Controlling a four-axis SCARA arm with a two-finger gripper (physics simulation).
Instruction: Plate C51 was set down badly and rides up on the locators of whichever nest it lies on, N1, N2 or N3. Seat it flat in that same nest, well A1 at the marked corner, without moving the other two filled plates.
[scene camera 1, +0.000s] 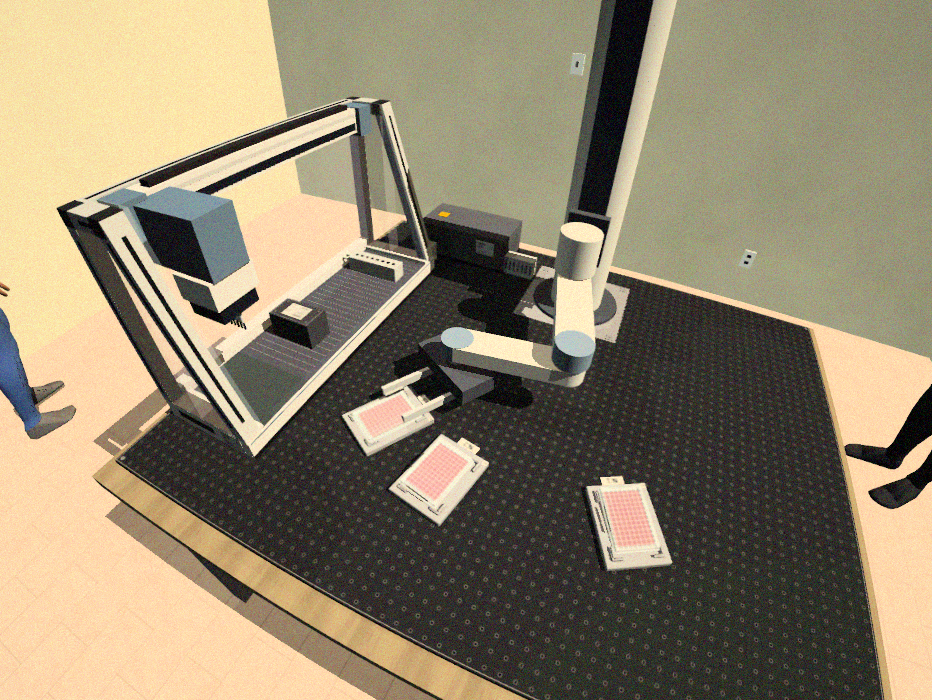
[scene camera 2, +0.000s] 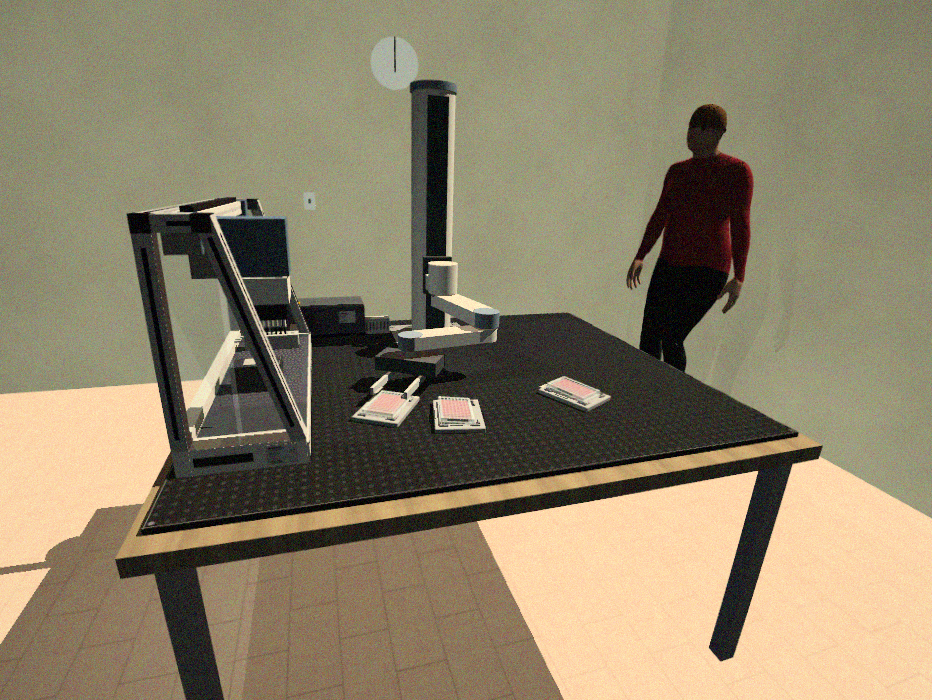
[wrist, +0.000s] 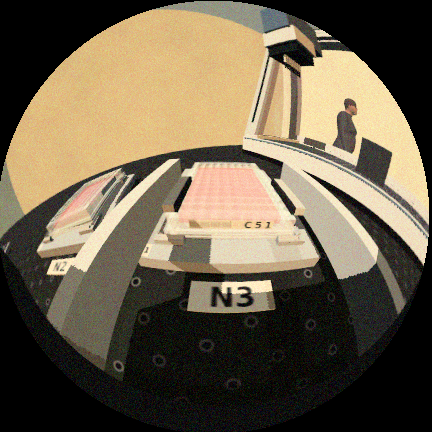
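Plate C51 (scene camera 1: 380, 416) (scene camera 2: 387, 403) (wrist: 227, 192), pink-filled, lies on nest N3 (wrist: 240, 257), its near edge by the locators. Whether it is fully flat I cannot tell. The nest's near-left corner mark is partly hidden by a finger; the plate's own A1 is unreadable. My gripper (scene camera 1: 394, 404) (scene camera 2: 391, 392) (wrist: 232, 169) is shut at its narrow setting, with nothing gripped; its fingers stand along the two long sides of C51, very close. A second filled plate (scene camera 1: 439, 473) (scene camera 2: 456, 409) (wrist: 82, 205) lies on nest N2; a third (scene camera 1: 631, 516) (scene camera 2: 574, 389) lies farther right.
The framed liquid-handling machine (scene camera 1: 342, 350) (scene camera 2: 299, 452) stands left of N3, its pipetting head (scene camera 1: 197, 233) above its deck. A dark box (scene camera 1: 470, 233) (scene camera 2: 331, 316) stands at the back, beside the arm's column (scene camera 1: 632, 143) (scene camera 2: 433, 180). N2 is close beside N3.
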